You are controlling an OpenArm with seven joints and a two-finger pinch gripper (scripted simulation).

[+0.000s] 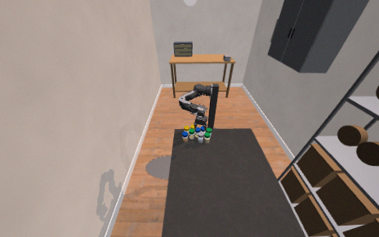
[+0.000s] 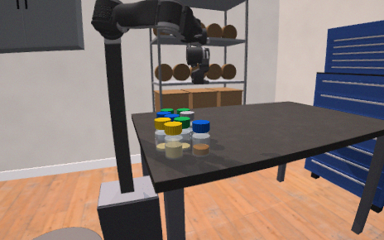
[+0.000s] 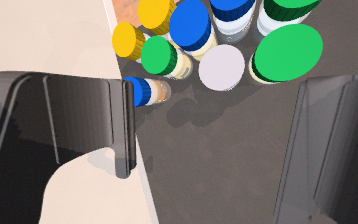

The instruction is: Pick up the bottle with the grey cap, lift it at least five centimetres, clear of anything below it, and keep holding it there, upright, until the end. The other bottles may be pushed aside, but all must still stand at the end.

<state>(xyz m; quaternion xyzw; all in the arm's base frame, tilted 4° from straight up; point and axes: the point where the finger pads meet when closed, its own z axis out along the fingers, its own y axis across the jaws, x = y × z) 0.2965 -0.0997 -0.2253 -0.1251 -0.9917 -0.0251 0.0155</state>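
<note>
Right now my hand is 50 mm past the grey-capped bottle, 10 mm to the right of it and 170 mm above it. Also, from my hand: blue-capped bottle: 50 mm behind, 140 mm to the right, 170 mm below.
</note>
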